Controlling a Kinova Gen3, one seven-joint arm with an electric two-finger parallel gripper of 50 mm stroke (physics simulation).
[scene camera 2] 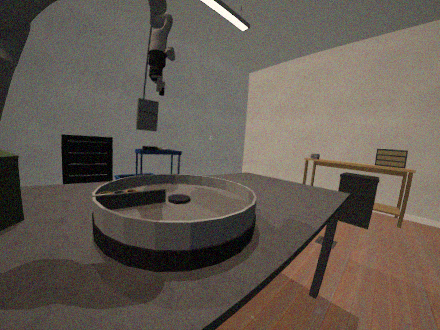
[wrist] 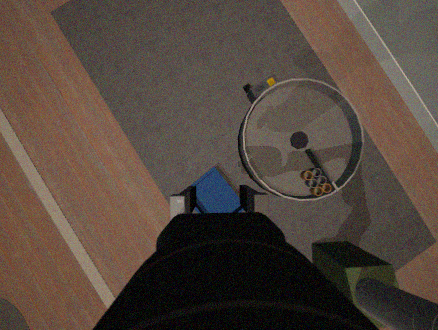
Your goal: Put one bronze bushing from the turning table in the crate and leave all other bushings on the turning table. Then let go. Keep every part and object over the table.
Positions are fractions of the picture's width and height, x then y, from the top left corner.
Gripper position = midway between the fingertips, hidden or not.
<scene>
I see my gripper (wrist: 0.50, 0.59), a round turning table (scene camera 2: 0.40, 0.67) and a blue crate (wrist: 0.49, 0.59).
</scene>
